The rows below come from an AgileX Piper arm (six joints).
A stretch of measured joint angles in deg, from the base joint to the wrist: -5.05 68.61 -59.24 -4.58 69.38 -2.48; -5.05 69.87 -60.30 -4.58 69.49 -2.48; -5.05 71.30 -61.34 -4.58 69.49 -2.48; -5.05 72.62 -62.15 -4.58 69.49 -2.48; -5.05 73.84 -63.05 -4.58 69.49 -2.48; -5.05 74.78 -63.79 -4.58 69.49 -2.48; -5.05 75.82 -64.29 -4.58 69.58 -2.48; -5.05 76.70 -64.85 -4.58 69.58 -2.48; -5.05 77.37 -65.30 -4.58 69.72 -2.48; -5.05 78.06 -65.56 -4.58 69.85 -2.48; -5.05 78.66 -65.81 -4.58 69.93 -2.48; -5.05 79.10 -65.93 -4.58 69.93 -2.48; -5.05 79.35 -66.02 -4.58 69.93 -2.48; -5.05 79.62 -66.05 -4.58 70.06 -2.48; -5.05 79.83 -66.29 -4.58 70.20 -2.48
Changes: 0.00 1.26 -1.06 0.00 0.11 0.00; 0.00 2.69 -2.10 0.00 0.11 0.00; 0.00 4.01 -2.91 0.00 0.11 0.00; 0.00 5.23 -3.81 0.00 0.11 0.00; 0.00 6.17 -4.55 0.00 0.11 0.00; 0.00 7.21 -5.05 0.00 0.20 0.00; 0.00 8.09 -5.61 0.00 0.20 0.00; 0.00 8.76 -6.06 0.00 0.34 0.00; 0.00 9.45 -6.32 0.00 0.47 0.00; 0.00 10.05 -6.57 0.00 0.55 0.00; 0.00 10.49 -6.69 0.00 0.55 0.00; 0.00 10.74 -6.78 0.00 0.55 0.00; 0.00 11.01 -6.81 0.00 0.68 0.00; 0.00 11.22 -7.05 0.00 0.82 0.00
